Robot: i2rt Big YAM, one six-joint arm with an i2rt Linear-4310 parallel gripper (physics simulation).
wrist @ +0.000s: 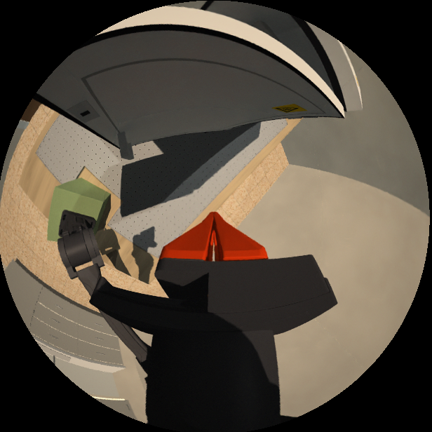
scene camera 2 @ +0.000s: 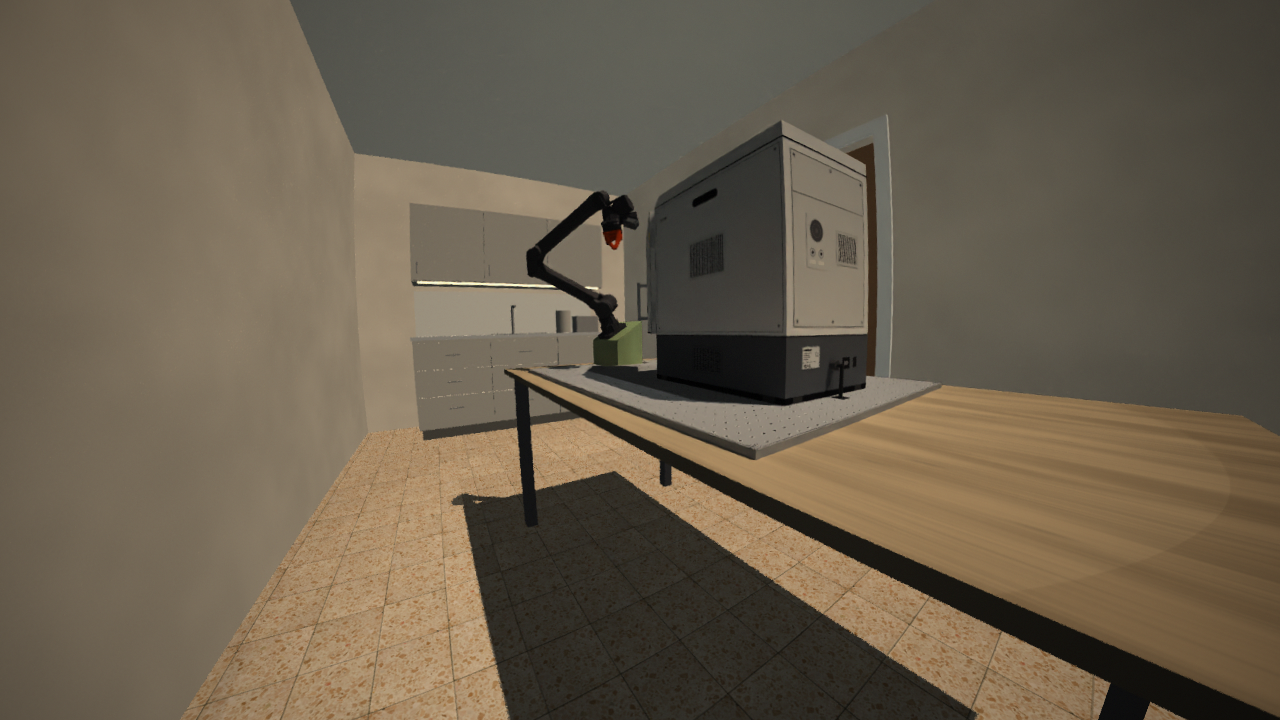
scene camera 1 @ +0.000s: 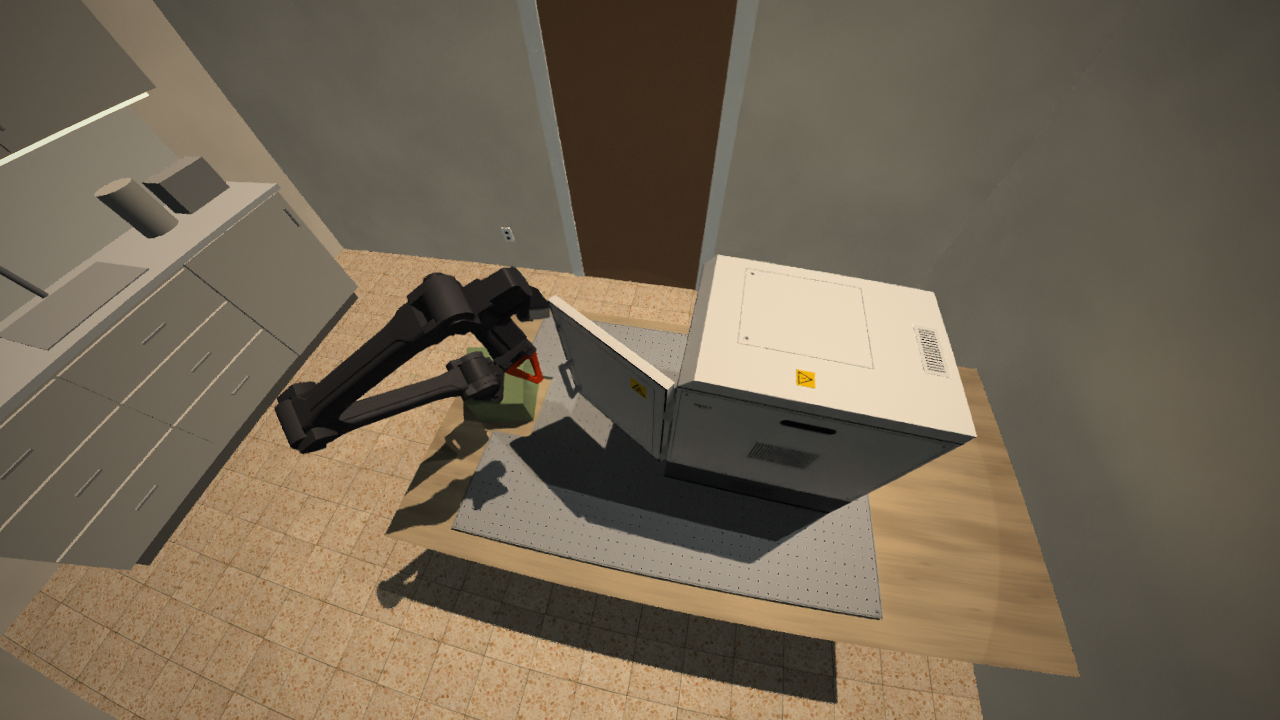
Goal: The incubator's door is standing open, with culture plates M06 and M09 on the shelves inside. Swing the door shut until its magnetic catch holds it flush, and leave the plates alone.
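Places are measured from the arm's base along level axes (x ahead, y left, z up), in millimetres.
Where they show: gripper, between the fingertips: [scene camera 2: 614,249] [scene camera 1: 540,381]; arm's base, origin of its link: [scene camera 2: 613,332] [scene camera 1: 489,380].
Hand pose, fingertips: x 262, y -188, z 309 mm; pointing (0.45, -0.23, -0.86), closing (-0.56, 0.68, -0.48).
Observation:
Things, the pixels of their top centre, and the offset from my fingertips. "spot": a spot on its surface instead. Level surfaces: height alone.
- yellow label, a spot on its surface: [scene camera 1: 637,387] spot: 190 mm ahead, 9 mm right, 7 mm down
- handle, a spot on its surface: [scene camera 1: 569,380] [scene camera 2: 640,299] spot: 12 mm ahead, 112 mm left, 182 mm down
- wooden table, height of its surface: 465 mm down
- perforated board, height of its surface: 452 mm down
The white incubator [scene camera 1: 805,326] [scene camera 2: 729,295] stands on a perforated board. Its door [scene camera 1: 613,380] [scene camera 2: 652,268] [wrist: 195,95] stands open, swung out from the incubator's near front edge toward the arm. The door's outer face carries a yellow label [scene camera 1: 637,387] [wrist: 289,108] near the hinge and a handle [scene camera 1: 569,380] [scene camera 2: 642,300] [wrist: 125,146] near the free edge. My gripper [scene camera 1: 540,380] [scene camera 2: 614,246] [wrist: 213,217] is shut and empty, its red fingertips on the outer-face side of the door, apart from it. A dark wrist part shows close to the door's top free corner; contact cannot be told. Plates M06 and M09 do not show.
The arm's green base block [scene camera 1: 505,398] [scene camera 2: 618,345] [wrist: 80,200] stands at the board's end on the wooden table [scene camera 1: 948,519] [scene camera 2: 1074,465]. The perforated board [scene camera 1: 805,573] [scene camera 2: 742,429] [wrist: 165,220] extends under the incubator. Grey cabinets [scene camera 1: 161,358] [scene camera 2: 465,376] stand beyond the base.

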